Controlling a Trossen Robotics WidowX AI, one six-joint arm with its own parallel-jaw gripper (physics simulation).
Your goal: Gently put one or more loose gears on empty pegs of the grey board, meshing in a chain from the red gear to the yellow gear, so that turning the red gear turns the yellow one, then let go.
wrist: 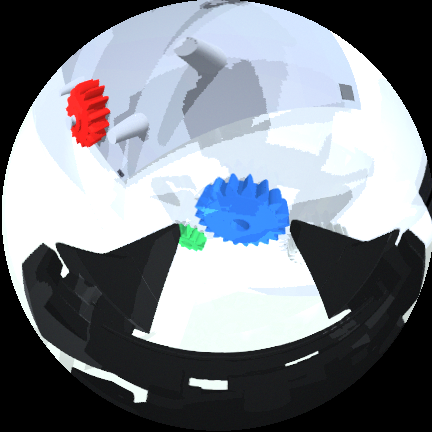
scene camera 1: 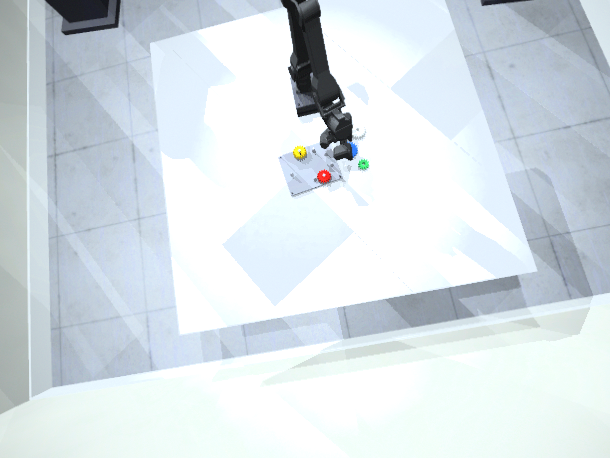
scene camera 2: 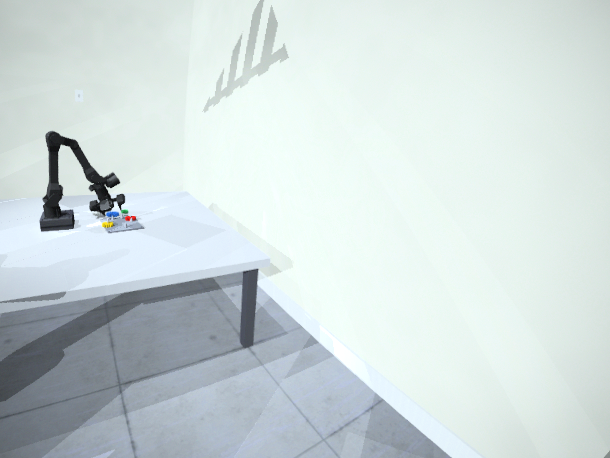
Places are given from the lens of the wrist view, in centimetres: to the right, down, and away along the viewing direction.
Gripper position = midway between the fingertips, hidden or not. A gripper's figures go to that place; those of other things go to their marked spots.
my gripper (wrist: 236,227): 1, 1, 9
blue gear (wrist: 240,211): 1, 0, 7
grey board (wrist: 269,67): 2, -5, 2
